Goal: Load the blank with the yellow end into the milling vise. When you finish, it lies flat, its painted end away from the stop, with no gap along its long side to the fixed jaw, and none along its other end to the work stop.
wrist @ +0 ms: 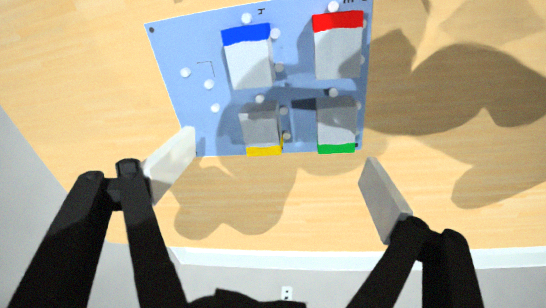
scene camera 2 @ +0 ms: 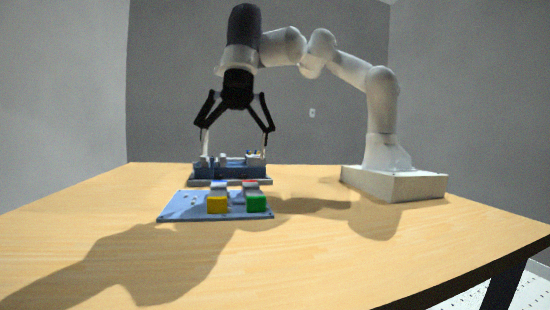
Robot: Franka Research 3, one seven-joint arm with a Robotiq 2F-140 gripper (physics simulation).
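Note:
The blank with the yellow end [scene camera 2: 217,204] [wrist: 261,129] lies on the blue board [scene camera 2: 175,210] [wrist: 170,60], its yellow end at the board's edge, with white pegs beside it. The milling vise [scene camera 2: 230,171] stands behind the board in the scene view; it does not show in the wrist view. My gripper [scene camera 2: 234,145] [wrist: 278,156] is open and empty, its fingers wide apart. It hangs above the blanks and the board. In the wrist view the yellow-ended blank lies beyond the fingertips, between them in the sideways direction.
A green-ended blank [scene camera 2: 256,203] [wrist: 336,125], a red-ended blank [wrist: 338,52] and a blue-ended blank [wrist: 250,62] lie on the same board. More white pegs stand at its left part. The robot's base block [scene camera 2: 420,185] is at the right on the wooden table [scene camera 2: 300,260].

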